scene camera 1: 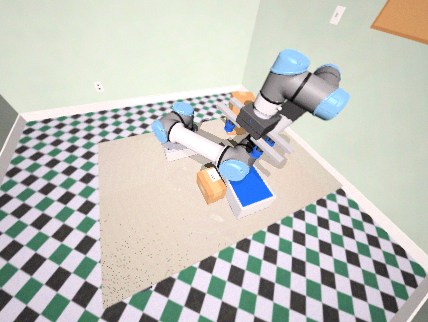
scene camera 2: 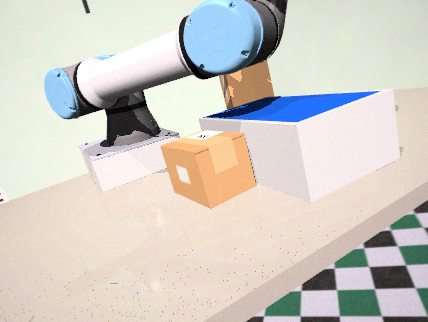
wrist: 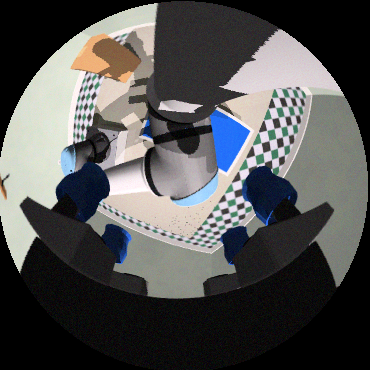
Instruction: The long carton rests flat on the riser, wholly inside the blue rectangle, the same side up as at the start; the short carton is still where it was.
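Frame: origin at the arm's base, x back, y right, z up, level; millimetres.
Seen in the pictures: hand, its tool point: (scene camera 1: 247, 137) (wrist: 174, 218); arm's base, origin of its link: (scene camera 2: 134, 137) (wrist: 99, 146).
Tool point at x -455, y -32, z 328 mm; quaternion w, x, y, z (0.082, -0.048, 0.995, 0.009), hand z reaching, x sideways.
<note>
Pixels of each thing's top centre, then the offset from my tool point to it. Level surfaces: height alone.
- long carton, centre of its top: (scene camera 2: 235, 38) (scene camera 1: 243, 95) dx +399, dy -402, dz -121 mm
- white riser, centre of its top: (scene camera 2: 277, 106) (wrist: 195, 128) (scene camera 1: 242, 174) dx +1, dy -72, dz -301 mm
- blue rectangle, centre of its top: (scene camera 2: 277, 106) (wrist: 195, 128) (scene camera 1: 242, 174) dx +1, dy -72, dz -301 mm
- short carton, centre of its top: (scene camera 2: 199, 139) (scene camera 1: 211, 180) dx +70, dy +84, dz -317 mm
- beige table, height of its surface: dz -421 mm
The long carton (scene camera 1: 243, 97) (scene camera 2: 254, 86) (wrist: 86, 59) stands beyond the riser at the back of the table, partly hidden by the arm in both scene views. The white riser (scene camera 1: 256, 205) (scene camera 2: 351, 145) has the blue rectangle (scene camera 1: 253, 191) (scene camera 2: 320, 106) (wrist: 233, 142) on top; nothing rests on its visible part, and the arm hides some of it. The short carton (scene camera 1: 211, 185) (scene camera 2: 227, 175) sits on the table beside the riser. My gripper (scene camera 1: 249, 134) (wrist: 176, 218) is open, its four blue cups carrying nothing, raised between the long carton and the riser in scene camera 1.
The arm's elbow (scene camera 1: 234, 170) (scene camera 2: 222, 37) hangs over the near side of the riser in scene camera 1. The arm's white base (scene camera 2: 131, 173) stands on the beige table (scene camera 1: 150, 200) (scene camera 2: 125, 240). Walls stand behind and to the right. An orange-brown panel (scene camera 1: 407, 20) shows at the upper right.
</note>
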